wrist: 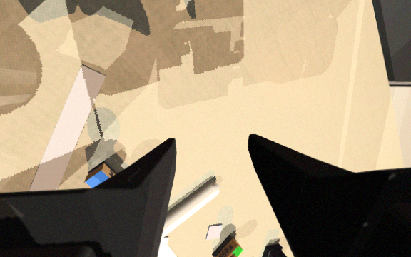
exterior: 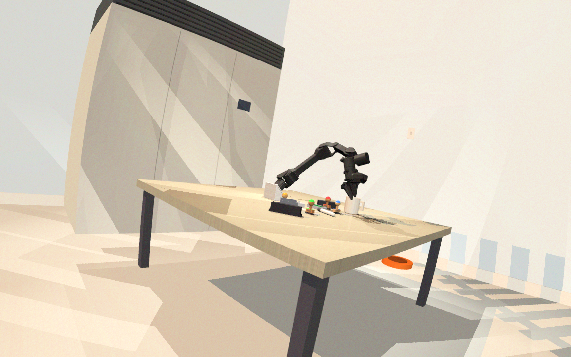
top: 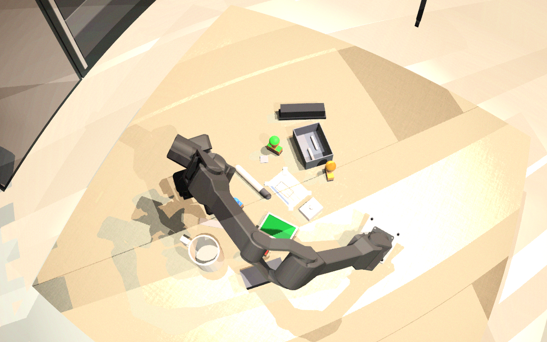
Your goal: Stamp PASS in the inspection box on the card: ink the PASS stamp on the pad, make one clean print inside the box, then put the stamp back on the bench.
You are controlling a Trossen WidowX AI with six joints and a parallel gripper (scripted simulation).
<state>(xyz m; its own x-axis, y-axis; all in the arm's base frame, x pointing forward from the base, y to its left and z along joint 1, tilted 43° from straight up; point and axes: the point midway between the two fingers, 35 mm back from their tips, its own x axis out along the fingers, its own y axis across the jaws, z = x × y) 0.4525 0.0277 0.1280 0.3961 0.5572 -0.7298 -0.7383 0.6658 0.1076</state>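
My gripper tip is 8 cm past the green stamp, 21 cm to the left of it and 7 cm above it. Also, from my gripper tip: ruler (9 cm behind, 5 cm to the left, 9 cm below); blue stamp (9 cm behind, 7 cm below); white marker (10 cm behind, 9 cm to the right, 8 cm below).
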